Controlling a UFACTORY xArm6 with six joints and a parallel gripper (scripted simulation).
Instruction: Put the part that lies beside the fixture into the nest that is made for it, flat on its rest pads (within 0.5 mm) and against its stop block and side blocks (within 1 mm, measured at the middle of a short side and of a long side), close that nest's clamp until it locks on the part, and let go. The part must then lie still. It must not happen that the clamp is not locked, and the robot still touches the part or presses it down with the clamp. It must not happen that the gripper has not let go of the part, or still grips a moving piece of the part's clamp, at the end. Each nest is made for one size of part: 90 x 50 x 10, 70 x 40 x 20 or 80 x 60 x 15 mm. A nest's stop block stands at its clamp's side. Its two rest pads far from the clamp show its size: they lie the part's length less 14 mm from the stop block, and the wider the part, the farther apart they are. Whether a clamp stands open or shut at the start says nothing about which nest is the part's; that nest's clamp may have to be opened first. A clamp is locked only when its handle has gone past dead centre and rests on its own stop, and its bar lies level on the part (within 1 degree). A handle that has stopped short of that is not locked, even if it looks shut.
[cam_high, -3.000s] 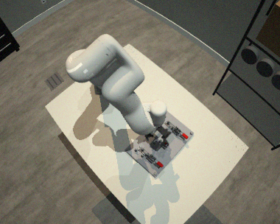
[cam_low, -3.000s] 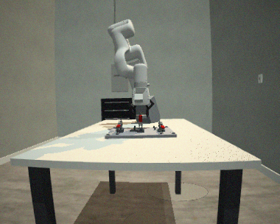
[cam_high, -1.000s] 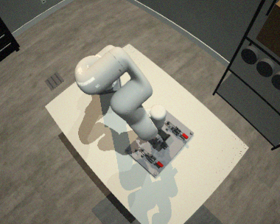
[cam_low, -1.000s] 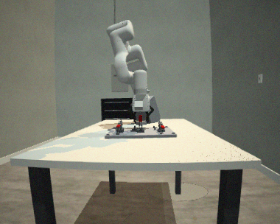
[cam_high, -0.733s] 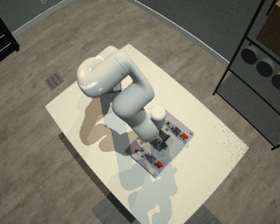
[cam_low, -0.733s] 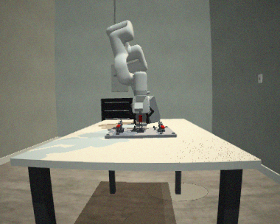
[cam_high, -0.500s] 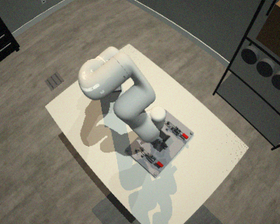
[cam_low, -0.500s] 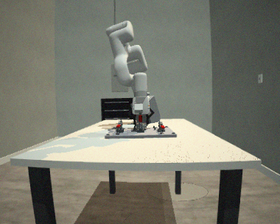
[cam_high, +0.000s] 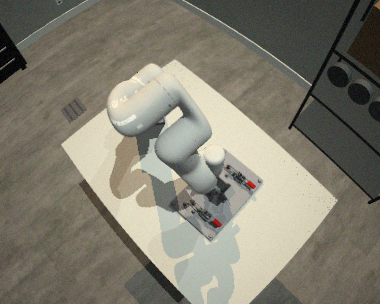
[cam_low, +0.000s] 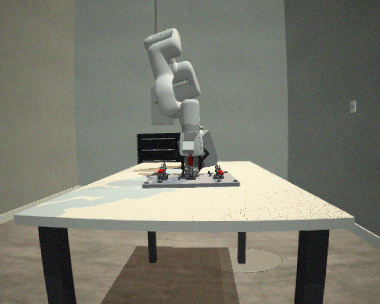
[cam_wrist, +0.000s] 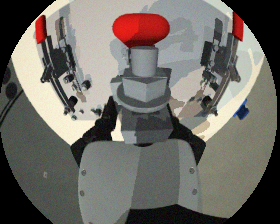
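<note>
The grey block part lies 1 cm below my hand. From my hand the other things lie so: grey fixture plate 5 cm ahead, 4 cm below, 1 cm to the right.
</note>
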